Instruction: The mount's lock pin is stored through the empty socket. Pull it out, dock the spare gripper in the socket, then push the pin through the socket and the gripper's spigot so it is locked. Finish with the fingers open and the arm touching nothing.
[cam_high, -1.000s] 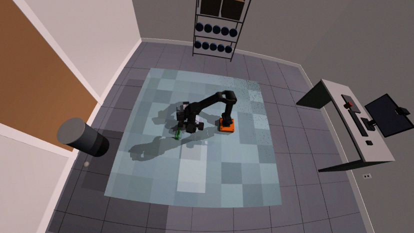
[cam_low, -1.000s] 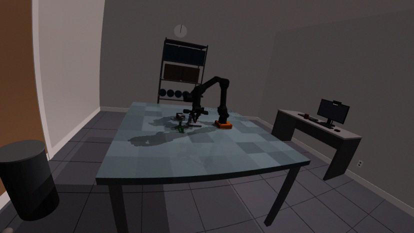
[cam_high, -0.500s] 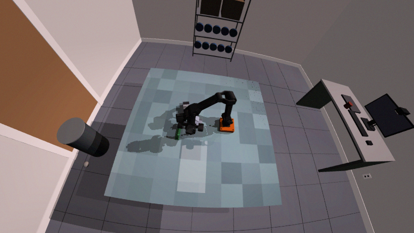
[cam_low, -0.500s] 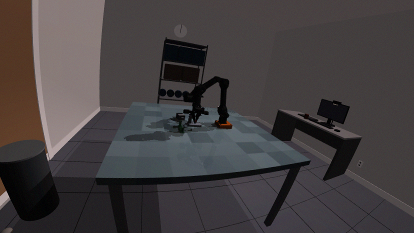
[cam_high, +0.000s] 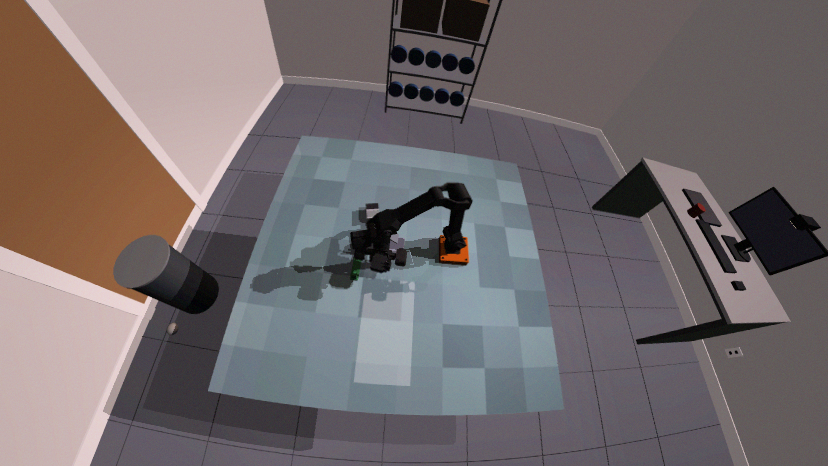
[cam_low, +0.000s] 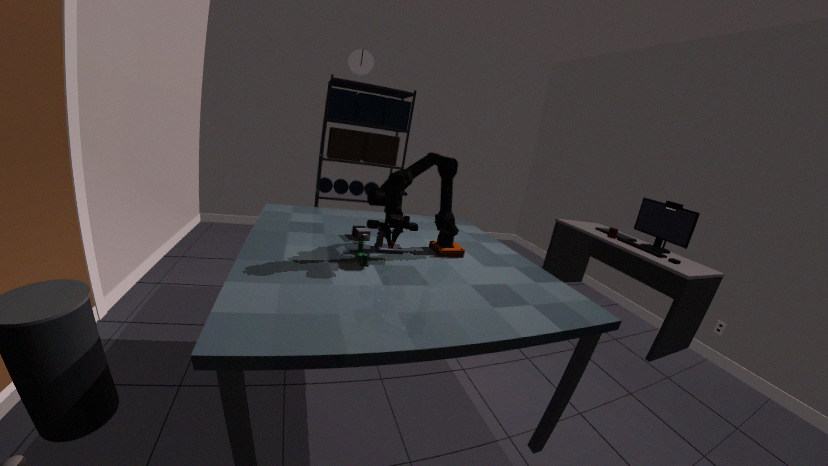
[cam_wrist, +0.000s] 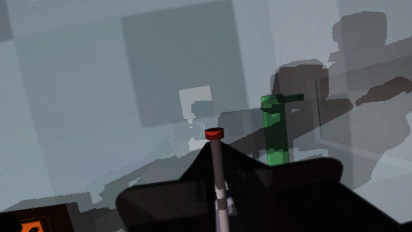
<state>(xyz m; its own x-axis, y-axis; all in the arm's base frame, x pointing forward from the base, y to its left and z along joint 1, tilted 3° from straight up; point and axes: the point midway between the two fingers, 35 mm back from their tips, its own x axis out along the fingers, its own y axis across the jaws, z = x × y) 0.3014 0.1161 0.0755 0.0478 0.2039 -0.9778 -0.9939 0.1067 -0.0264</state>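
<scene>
The green bracket lies 100 mm ahead of my gripper tip, 40 mm to the right of it and 40 mm below it. Round my gripper tip: grey mount (20 mm behind, 130 mm to the right, 10 mm below); spare gripper (50 mm ahead, 270 mm to the right, 40 mm below).
</scene>
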